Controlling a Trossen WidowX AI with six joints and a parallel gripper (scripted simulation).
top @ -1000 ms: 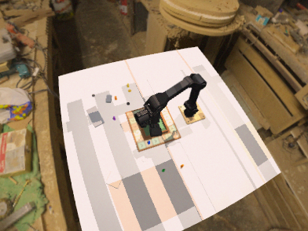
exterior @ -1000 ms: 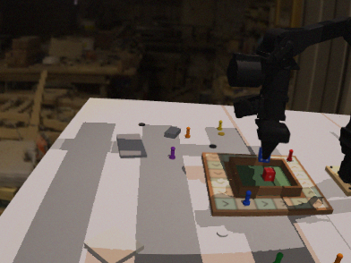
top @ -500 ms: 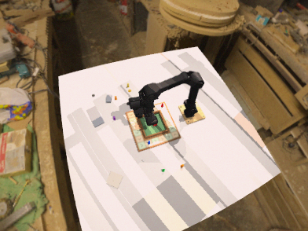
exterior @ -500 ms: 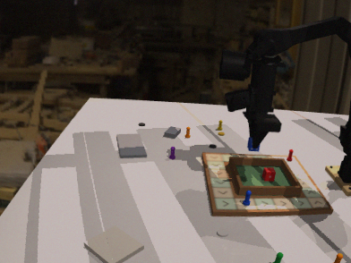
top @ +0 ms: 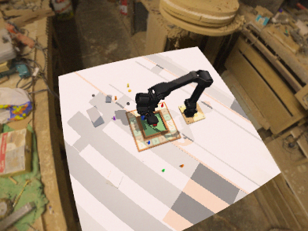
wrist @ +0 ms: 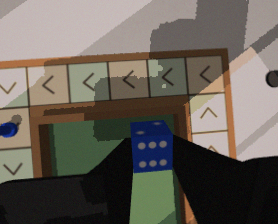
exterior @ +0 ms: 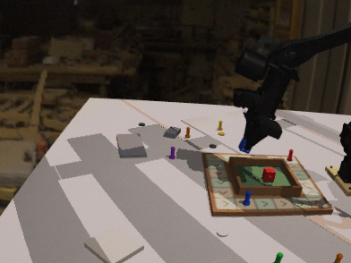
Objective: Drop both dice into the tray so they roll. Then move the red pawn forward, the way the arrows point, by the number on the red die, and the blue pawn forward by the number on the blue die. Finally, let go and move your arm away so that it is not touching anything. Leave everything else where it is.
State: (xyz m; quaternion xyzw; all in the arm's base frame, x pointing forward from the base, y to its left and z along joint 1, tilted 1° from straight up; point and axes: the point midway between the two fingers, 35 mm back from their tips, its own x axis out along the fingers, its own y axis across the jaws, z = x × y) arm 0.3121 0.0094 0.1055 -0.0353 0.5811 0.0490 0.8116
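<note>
My gripper tip is now 15 cm past the red pawn, 10 cm to the left of it and 6 cm above it. The rest, counted from my gripper tip: grey block 20 cm ahead, 23 cm to the right, 8 cm below; then purple pawn 18 cm ahead, 6 cm to the right, 7 cm below; then blue pawn 15 cm to the left, 6 cm below.
</note>
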